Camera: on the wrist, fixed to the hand. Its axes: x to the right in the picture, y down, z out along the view.
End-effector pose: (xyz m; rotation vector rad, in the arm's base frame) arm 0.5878 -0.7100 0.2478 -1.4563 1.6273 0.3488
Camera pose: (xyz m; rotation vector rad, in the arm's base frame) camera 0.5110 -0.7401 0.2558 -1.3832 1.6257 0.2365
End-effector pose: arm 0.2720 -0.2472 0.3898 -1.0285 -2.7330 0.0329
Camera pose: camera 0.3179 -0.2024 0.4423 -0.9811 -2.6872 0.1762
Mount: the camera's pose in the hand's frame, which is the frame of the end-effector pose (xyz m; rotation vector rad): 0.0061 0.0584 -0.0585 0.1138 0.0153 -0.0090
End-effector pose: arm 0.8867 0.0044 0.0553 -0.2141 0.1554 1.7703
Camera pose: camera 0.8318 -0.0149 -0.0038 -0.1459 0.2651 1.7453
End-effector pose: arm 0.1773 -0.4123 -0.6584 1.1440 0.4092 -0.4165
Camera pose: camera 0.2068 -0.3379 -0.6369 1.2569 0.4082 -0.4436
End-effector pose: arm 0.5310 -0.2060 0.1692 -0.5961 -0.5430 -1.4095
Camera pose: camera 0.5896 -0.2460 0.1264 -0.4918 -0.6101 -1.3807
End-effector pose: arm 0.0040 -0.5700 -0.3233 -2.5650 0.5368 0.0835
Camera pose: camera -0.0157 -0.6474 -0.3013 -2.4588 0.5206 0.0293
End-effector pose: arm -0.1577 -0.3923 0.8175 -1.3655 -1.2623 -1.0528
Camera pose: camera -0.0981 -0.4490 0.8277 -1.2644 -1.2984 -0.9807
